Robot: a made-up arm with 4 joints.
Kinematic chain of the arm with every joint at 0, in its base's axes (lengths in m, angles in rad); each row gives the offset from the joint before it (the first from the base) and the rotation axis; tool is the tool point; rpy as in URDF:
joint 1: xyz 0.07 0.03 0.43 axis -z
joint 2: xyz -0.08 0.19 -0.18 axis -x
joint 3: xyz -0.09 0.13 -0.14 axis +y
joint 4: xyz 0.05 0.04 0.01 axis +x
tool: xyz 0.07 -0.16 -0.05 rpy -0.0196 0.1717 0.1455
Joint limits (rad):
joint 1: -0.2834..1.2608
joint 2: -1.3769..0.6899
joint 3: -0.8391..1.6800
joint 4: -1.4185..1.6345
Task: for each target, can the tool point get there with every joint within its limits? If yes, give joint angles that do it. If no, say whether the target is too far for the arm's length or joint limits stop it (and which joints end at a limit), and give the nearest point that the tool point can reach.
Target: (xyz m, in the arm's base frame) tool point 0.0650 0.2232 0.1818
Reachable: yes | joints 0.1520 0.4399 0.1762 -0.8769
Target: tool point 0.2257 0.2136 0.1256
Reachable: yes | joints 0.9086 -0.3177 -0.2010 -0.1426
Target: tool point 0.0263 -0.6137 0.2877
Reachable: no: joint limits stop it (at a limit: joint 1, joint 2, joint 3) | nearest point -0.1086 0.0056 0.0480 | short by 0.678 m
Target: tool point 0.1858 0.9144 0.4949
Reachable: no: too far | nearest point 0.1485 0.6298 0.3917 | short by 0.305 m
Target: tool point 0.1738 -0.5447 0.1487
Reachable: no: joint limits stop it (at a limit: joint 1, joint 2) | nearest point 0.2248 0.0515 0.0615 | short by 0.605 m
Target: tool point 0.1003 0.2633 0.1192
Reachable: yes | joints 0.3247 -0.2734 0.2419 -0.4389
